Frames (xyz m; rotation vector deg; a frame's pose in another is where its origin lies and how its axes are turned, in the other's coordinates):
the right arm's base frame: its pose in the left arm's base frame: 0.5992 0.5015 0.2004 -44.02 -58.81 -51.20
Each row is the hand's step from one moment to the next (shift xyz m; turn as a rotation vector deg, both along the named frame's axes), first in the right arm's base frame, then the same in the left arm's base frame.
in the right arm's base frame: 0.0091 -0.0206 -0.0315 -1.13 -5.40 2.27
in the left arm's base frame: -0.0042 -0.0385 0.0005 -5.96 -0.11 0.34
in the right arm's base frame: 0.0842 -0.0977 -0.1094 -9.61 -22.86 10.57
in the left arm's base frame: -0.0250 -0.1583 0.0541 -26.77 1.59 -2.76
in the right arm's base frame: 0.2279 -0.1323 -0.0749 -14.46 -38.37 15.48
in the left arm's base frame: -0.0333 -0.1797 0.2041 -43.66 0.29 -3.82
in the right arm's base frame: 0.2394 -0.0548 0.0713 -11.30 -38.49 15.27
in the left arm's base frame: -0.0165 -0.0225 0.2542 -42.91 -0.74 -0.92
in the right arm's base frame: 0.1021 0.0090 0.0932 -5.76 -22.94 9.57
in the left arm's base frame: -0.0019 0.0588 0.1254 -25.51 -0.28 0.52
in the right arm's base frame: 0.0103 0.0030 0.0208 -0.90 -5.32 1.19
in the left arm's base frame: -0.0026 0.0167 0.0162 -5.42 -1.06 0.19
